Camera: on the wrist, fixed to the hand. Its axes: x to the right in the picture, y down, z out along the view.
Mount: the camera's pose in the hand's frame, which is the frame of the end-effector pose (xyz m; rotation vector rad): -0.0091 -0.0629 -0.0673 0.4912 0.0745 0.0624
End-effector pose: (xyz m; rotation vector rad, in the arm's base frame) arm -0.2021 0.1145 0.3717 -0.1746 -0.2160 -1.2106
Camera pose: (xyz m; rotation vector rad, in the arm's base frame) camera -0.2594 0.0845 0.3055 0.2891 -0.4316 -1.0671
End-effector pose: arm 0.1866 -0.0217 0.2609 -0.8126 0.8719 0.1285
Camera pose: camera 0.1642 -0.1096 0.2791 -0.3326 0.9485 -0.0621
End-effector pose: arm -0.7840 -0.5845 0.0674 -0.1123 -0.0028 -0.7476
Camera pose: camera -0.8359 -0.6310 0.0065 0.3820 -0.1109 -0.6700
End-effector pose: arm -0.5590 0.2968 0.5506 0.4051 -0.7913 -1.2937
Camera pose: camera -0.5551 0.2789 0.4599 0.8087 -1.0500 -1.0114
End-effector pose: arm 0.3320 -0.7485 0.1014 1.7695 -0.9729 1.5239
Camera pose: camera 0.3472 -0.6572 0.1043 2.0010 -0.6559 1.9795
